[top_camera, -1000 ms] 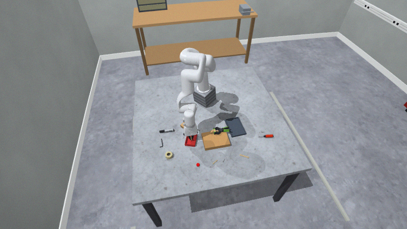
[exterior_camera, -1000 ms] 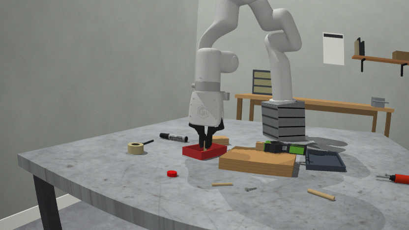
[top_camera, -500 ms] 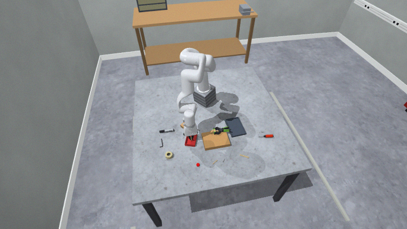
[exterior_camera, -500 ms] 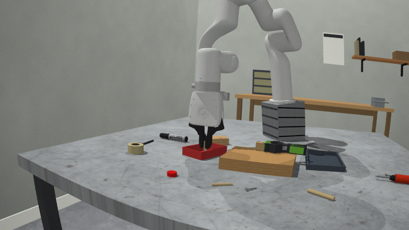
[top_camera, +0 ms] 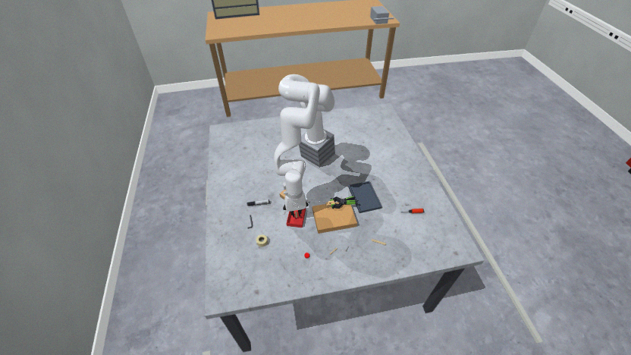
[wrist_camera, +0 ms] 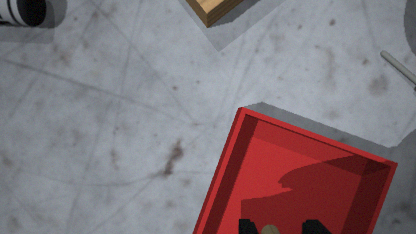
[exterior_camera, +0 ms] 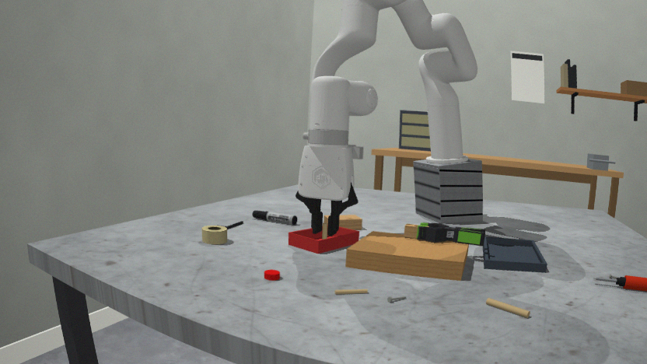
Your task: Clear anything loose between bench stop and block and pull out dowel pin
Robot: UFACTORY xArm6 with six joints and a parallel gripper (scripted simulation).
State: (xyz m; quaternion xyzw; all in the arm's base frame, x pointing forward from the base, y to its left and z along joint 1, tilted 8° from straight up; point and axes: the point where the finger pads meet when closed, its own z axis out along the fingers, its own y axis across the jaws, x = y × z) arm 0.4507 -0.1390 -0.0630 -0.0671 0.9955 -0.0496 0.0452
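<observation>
The dowel pin is 20 mm below my hand. From my hand the other things lie so: red tray 30 mm below; then bench board 20 mm ahead, 190 mm to the left, 20 mm below; then wooden block 40 mm behind, 180 mm to the left.
</observation>
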